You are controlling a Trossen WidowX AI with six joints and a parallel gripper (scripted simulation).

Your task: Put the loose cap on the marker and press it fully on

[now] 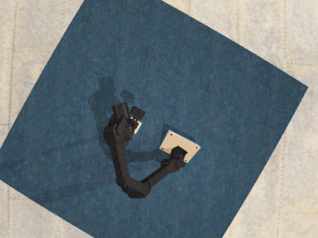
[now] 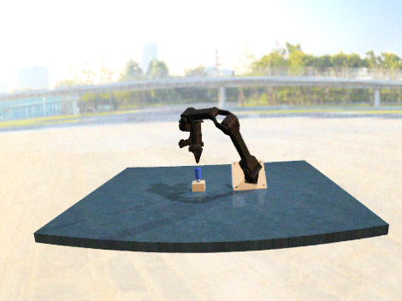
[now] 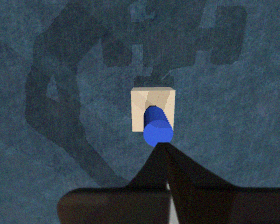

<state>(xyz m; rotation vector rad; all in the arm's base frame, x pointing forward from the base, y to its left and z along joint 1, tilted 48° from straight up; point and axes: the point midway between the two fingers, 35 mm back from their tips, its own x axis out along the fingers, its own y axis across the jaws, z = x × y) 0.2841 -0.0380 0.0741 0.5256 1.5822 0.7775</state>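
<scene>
My gripper tip is now 5 cm above the blue cap.
</scene>
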